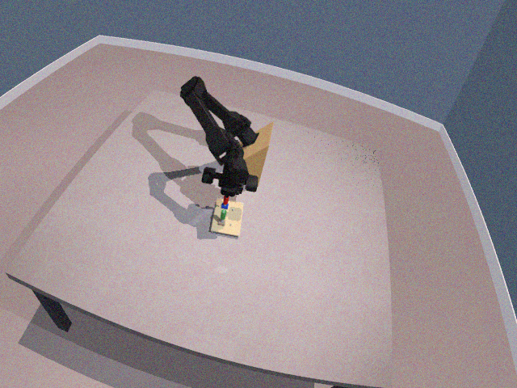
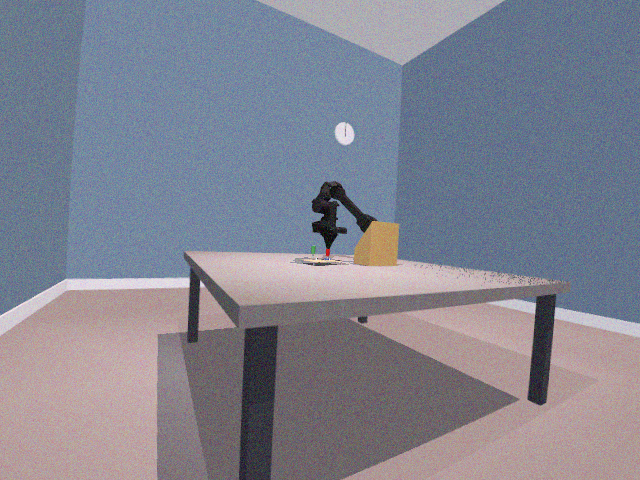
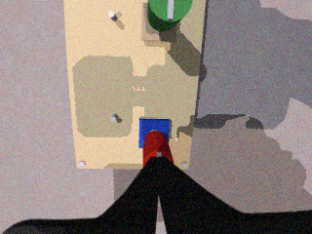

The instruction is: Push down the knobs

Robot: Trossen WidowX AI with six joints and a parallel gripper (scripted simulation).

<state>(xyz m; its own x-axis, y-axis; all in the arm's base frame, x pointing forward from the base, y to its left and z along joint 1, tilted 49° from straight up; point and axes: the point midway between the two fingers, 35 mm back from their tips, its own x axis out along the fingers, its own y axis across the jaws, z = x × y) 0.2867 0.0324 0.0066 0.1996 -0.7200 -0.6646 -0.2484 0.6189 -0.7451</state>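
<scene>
The red knob lies 1 cm below my gripper tip. Round my gripper tip: green knob: 8 cm ahead, 2 cm to the left.
</scene>
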